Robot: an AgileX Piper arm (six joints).
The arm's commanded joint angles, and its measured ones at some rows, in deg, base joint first. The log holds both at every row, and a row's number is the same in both.
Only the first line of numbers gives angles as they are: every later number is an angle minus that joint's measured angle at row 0.
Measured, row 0:
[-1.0 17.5 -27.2 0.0 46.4 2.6]
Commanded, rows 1 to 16:
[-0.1 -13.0 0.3 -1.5 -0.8 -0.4]
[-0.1 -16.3 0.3 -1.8 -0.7 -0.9]
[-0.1 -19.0 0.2 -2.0 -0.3 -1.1]
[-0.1 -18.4 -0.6 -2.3 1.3 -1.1]
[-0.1 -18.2 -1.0 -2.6 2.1 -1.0]
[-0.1 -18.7 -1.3 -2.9 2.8 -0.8]
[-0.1 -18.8 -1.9 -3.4 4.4 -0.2]
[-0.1 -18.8 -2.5 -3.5 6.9 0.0]
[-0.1 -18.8 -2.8 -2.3 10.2 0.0]
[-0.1 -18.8 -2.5 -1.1 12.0 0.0]
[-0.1 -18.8 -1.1 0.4 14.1 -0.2]
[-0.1 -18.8 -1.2 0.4 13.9 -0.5]
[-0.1 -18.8 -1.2 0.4 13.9 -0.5]
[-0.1 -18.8 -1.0 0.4 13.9 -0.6]
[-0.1 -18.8 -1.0 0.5 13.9 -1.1]
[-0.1 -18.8 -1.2 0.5 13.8 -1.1]
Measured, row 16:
[0.0 -17.8 -1.3 0.0 13.8 -0.5]
